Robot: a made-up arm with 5 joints. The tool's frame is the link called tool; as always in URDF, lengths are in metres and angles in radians. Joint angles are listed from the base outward.
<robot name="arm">
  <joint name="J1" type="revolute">
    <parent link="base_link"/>
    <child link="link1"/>
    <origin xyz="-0.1 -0.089 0.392" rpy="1.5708 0 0"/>
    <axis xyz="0 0 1"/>
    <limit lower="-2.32" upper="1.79"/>
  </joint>
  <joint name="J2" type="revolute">
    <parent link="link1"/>
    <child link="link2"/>
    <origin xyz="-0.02 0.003 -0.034" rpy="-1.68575 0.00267 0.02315"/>
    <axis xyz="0 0 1"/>
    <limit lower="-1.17" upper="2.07"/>
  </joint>
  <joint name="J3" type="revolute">
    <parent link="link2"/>
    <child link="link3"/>
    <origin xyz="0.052 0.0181 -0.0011" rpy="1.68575 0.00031 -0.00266"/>
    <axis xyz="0 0 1"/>
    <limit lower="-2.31" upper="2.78"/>
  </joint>
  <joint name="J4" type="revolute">
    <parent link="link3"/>
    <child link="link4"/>
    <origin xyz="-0.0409 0.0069 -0.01" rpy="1.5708 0 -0.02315"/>
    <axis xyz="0 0 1"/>
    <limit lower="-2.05" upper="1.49"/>
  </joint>
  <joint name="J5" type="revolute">
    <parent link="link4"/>
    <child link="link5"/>
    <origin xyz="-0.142 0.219 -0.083" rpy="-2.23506 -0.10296 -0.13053"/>
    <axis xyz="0 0 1"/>
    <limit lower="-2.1" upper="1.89"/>
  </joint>
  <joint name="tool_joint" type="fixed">
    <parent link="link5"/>
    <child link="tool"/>
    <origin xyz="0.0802 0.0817 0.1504" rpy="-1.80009 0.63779 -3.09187"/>
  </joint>
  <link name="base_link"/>
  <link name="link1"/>
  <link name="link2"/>
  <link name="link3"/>
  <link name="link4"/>
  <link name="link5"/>
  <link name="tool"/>
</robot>
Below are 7 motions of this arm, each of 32 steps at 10 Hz.
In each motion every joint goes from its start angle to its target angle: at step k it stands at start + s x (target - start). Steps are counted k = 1, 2, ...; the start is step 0. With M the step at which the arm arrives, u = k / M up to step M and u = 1 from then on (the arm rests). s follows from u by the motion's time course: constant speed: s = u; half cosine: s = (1 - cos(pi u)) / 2; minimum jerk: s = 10 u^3 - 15 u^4 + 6 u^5.
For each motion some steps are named. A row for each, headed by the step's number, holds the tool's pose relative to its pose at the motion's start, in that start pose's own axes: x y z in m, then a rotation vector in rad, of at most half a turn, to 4 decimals.
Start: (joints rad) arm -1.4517 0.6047 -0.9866 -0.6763 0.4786
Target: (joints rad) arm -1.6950 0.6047 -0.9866 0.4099 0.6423
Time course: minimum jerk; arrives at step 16
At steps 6, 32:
6: 0.0534 0.0027 -0.0382 0.1093 0.0467 0.2131
32: 0.1227 0.0954 -0.1491 0.4822 0.1965 0.7020

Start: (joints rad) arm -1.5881 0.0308 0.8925 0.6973 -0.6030
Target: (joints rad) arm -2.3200 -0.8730 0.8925 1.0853 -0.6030
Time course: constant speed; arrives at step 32
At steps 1, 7, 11, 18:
1: 0.0103 -0.0062 -0.0056 0.0220 0.0063 0.0352
7: 0.0751 -0.0327 -0.0445 0.1512 0.0261 0.2472
11: 0.1201 -0.0395 -0.0731 0.2334 0.0219 0.3880
18: 0.1992 -0.0309 -0.1214 0.3660 -0.0201 0.6308

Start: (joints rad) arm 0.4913 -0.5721 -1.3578 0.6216 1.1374
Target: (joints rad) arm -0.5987 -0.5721 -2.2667 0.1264 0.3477
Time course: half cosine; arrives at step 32
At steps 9, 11, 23, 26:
9: -0.1242 0.0641 0.0667 0.1781 0.3990 -0.1209
11: -0.1659 0.0902 0.1113 0.2604 0.5792 -0.1674
23: -0.1823 0.1295 0.4792 0.8190 1.8374 -0.3622
26: -0.1440 0.1073 0.5245 0.9088 2.0693 -0.3719

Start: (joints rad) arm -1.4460 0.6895 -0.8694 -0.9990 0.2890
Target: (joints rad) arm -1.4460 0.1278 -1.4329 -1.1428 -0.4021
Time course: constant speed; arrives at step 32
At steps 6, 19, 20, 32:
6: 0.0158 -0.0236 0.0409 -0.0194 0.1339 0.1059
19: 0.0647 -0.0559 0.1407 -0.1139 0.4151 0.2778
20: 0.0690 -0.0570 0.1488 -0.1238 0.4357 0.2875
32: 0.1203 -0.0508 0.2479 -0.2648 0.6668 0.3593

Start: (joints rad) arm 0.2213 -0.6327 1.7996 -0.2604 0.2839
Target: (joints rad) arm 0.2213 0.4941 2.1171 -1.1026 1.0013
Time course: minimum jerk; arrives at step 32
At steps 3, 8, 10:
3: 0.0006 -0.0011 0.0019 -0.0119 -0.0056 -0.0005
8: 0.0094 -0.0143 0.0282 -0.1710 -0.0857 -0.0024
10: 0.0174 -0.0230 0.0495 -0.2933 -0.1559 0.0022

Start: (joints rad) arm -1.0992 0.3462 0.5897 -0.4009 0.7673
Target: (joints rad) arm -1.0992 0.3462 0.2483 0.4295 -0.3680
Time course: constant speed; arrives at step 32
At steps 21, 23, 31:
21: 0.0147 0.0287 -0.0018 0.7557 0.8847 0.5388
23: 0.0182 0.0305 -0.0037 0.8223 0.9732 0.5919
31: 0.0346 0.0413 -0.0191 1.0795 1.3298 0.8113

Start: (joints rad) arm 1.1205 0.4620 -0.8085 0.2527 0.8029
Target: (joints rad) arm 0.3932 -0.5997 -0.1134 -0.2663 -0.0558
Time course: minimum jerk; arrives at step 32
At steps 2, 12, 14, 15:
2: 0.0002 -0.0006 0.0007 -0.0003 0.0019 0.0020
12: 0.0376 -0.0525 0.0727 -0.0036 0.2323 0.2335
14: 0.0565 -0.0630 0.0929 0.0163 0.3247 0.3179
15: 0.0666 -0.0666 0.1013 0.0318 0.3736 0.3606

